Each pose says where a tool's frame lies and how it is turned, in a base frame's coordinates. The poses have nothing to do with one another.
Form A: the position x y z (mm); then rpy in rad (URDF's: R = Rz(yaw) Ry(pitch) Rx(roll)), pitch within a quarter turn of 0, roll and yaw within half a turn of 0.
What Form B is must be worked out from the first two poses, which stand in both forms.
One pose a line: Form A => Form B
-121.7 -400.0 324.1 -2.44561 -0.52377 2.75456 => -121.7 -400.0 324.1 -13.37 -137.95 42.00
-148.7 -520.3 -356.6 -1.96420 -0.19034 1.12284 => -148.7 -520.3 -356.6 -92.81 -66.97 31.37
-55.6 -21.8 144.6 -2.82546 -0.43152 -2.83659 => -55.6 -21.8 144.6 29.03 -153.07 29.71
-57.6 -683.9 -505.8 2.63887 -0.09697 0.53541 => -57.6 -683.9 -505.8 147.79 38.56 17.52
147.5 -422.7 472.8 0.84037 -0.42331 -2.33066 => 147.5 -422.7 472.8 -2.71 -63.18 -112.39
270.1 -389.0 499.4 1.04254 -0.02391 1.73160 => 270.1 -389.0 499.4 44.69 50.36 89.81
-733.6 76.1 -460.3 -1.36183 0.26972 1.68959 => -733.6 76.1 -460.3 -69.80 -56.32 89.62
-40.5 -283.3 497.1 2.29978 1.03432 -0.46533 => -40.5 -283.3 497.1 128.26 2.14 -81.63
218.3 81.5 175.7 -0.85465 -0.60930 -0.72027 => 218.3 81.5 175.7 -57.96 -14.44 -52.50
